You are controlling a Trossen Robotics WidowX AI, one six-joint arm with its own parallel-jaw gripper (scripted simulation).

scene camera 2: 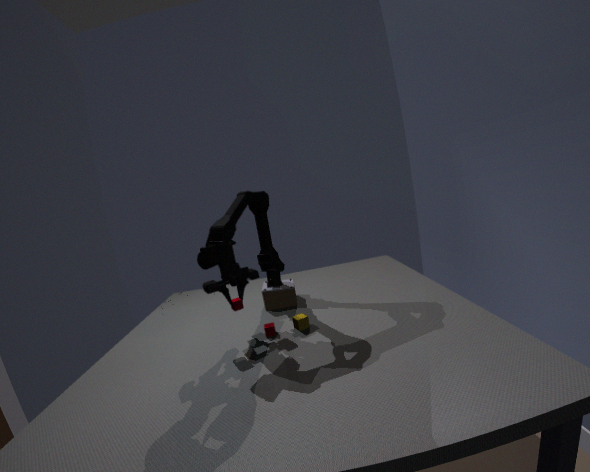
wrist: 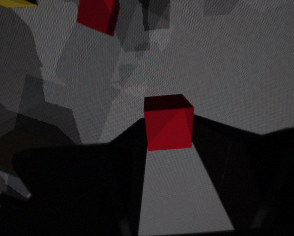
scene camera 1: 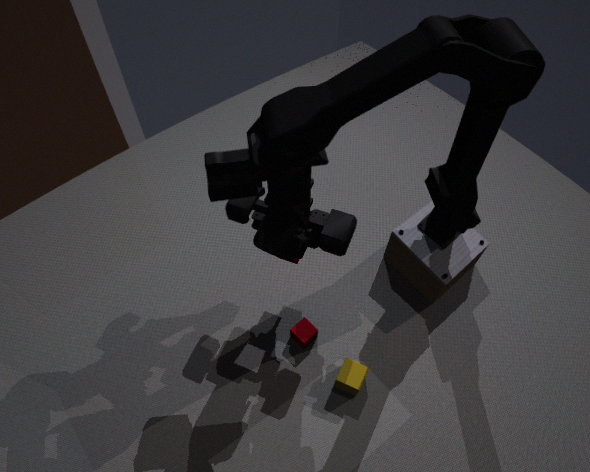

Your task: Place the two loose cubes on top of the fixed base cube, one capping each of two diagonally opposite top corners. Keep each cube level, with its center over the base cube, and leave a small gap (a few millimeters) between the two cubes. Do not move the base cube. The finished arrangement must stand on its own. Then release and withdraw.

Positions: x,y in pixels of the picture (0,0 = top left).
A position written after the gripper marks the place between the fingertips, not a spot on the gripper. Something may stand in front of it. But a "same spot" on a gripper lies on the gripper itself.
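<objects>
Gripper visible: scene camera 2 (pixel 236 303), scene camera 1, the wrist view. On the gripper, (scene camera 1: pixel 313 234) and (wrist: pixel 53 218): same spot.
</objects>
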